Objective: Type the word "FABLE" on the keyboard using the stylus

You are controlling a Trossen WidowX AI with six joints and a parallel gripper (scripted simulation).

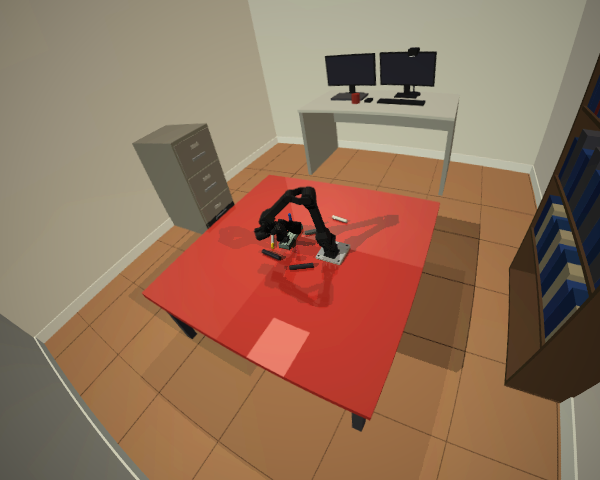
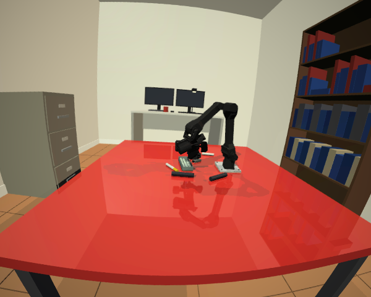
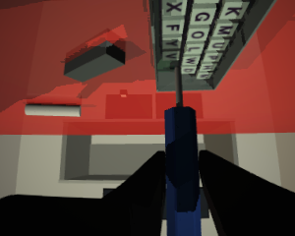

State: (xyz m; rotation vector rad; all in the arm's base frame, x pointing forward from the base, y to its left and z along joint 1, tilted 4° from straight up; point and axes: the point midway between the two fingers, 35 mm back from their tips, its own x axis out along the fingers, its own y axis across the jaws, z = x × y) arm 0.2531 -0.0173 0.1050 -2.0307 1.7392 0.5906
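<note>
My gripper tip is 90 mm to the right of the white-and-yellow marker, 90 mm short of it and 90 mm above it. Also, from my gripper tip: dark blue stylus 10 mm below; then small grey block 90 mm below, 70 mm to the right, 70 mm behind; then thin grey tip 50 mm below.
</note>
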